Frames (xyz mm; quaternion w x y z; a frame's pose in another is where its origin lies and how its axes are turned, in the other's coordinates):
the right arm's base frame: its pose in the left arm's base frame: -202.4 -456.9 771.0 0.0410 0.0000 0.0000 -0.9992
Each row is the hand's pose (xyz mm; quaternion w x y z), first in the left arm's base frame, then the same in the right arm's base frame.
Working: the left arm's base frame: its pose in the right arm's base frame: -239.2 -438.8 -771.0 0.0410 0.0000 0.0000 0.9992

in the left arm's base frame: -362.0 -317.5 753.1 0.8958 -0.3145 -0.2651 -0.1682
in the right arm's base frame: 147.6 -152.0 -17.9 0.2048 0.2520 -0.3251 0.8882
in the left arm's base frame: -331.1 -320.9 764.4 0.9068 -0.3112 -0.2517 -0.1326
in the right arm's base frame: 117.1 -146.1 -6.6 0.1697 0.2387 -0.3212 0.9006
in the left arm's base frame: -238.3 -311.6 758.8 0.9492 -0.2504 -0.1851 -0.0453
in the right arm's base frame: 23.9 -147.8 -12.2 0.0842 0.1747 -0.2578 0.9465
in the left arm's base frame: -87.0 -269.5 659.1 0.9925 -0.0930 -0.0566 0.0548
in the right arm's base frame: -130.4 -177.3 -111.9 0.0141 -0.0527 0.0952 -0.9940
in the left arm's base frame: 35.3 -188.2 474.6 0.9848 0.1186 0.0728 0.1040
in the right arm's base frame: -258.9 -248.3 -296.4 0.0635 0.0679 -0.1215 -0.9882
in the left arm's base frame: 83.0 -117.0 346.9 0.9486 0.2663 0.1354 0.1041
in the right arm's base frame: -312.3 -315.4 -424.1 0.0651 0.1244 -0.2716 -0.9521
